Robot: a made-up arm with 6 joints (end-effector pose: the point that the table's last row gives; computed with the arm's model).
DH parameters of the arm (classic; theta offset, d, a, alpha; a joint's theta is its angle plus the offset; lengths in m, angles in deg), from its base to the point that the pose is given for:
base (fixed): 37.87 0 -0.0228 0
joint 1: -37.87 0.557 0.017 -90
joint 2: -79.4 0 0.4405 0
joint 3: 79.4 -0.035 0.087 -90
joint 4: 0 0.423 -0.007 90
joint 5: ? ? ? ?
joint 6: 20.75 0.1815 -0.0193 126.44
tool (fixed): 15.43 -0.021 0 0
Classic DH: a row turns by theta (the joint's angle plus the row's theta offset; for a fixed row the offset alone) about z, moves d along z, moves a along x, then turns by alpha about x.
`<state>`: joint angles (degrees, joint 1 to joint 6).
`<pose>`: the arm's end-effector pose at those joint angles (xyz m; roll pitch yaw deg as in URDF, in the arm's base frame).
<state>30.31 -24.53 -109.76 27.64 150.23 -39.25</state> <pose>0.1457 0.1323 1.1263 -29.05 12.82 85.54</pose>
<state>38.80 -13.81 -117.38 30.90 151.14 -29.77</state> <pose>0.1765 0.2123 1.1263 -24.75 17.52 89.10</pose>
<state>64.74 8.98 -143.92 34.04 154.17 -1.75</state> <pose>0.1068 0.4046 1.1264 -28.97 27.90 91.73</pose>
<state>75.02 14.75 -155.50 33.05 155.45 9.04</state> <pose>0.0359 0.4369 1.1347 -35.02 27.57 89.12</pose>
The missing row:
joint 5: 0 0 0.138 -90
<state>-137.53 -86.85 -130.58 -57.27 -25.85 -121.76</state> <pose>0.7460 0.4934 0.9482 81.30 -53.94 -104.95</pose>
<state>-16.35 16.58 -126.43 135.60 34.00 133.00</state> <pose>0.7448 -0.2971 1.2678 176.06 -3.36 91.44</pose>
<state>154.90 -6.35 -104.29 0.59 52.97 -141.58</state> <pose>-0.6051 0.3077 1.2537 -110.56 39.74 -103.19</pose>
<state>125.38 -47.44 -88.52 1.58 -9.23 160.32</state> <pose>0.0182 -0.0245 1.5187 123.56 22.25 118.27</pose>
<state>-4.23 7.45 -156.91 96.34 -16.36 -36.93</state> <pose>0.3709 -0.2417 1.4943 91.43 -7.15 -111.56</pose>
